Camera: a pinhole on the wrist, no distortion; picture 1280 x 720 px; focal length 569.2 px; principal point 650.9 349.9 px. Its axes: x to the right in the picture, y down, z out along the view. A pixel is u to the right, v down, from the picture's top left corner.
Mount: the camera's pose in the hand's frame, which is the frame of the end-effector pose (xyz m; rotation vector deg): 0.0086 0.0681 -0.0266 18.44 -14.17 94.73
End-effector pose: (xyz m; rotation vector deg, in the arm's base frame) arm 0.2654 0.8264 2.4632 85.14 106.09 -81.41
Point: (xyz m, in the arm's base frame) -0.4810 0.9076 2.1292
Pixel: outside the picture
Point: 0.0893 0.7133 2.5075
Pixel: 241 511
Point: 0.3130 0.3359 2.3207
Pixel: 993 575
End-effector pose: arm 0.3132 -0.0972 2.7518 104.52 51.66 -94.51
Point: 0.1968 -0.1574 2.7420
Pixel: 472 439
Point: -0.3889 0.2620 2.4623
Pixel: outside the picture
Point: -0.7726 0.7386 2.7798
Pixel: outside the picture
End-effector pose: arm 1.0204 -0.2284 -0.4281 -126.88 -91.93 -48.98
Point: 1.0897 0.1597 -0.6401
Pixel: 628 172
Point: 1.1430 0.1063 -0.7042
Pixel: 720 251
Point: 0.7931 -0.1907 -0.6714
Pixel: outside the picture
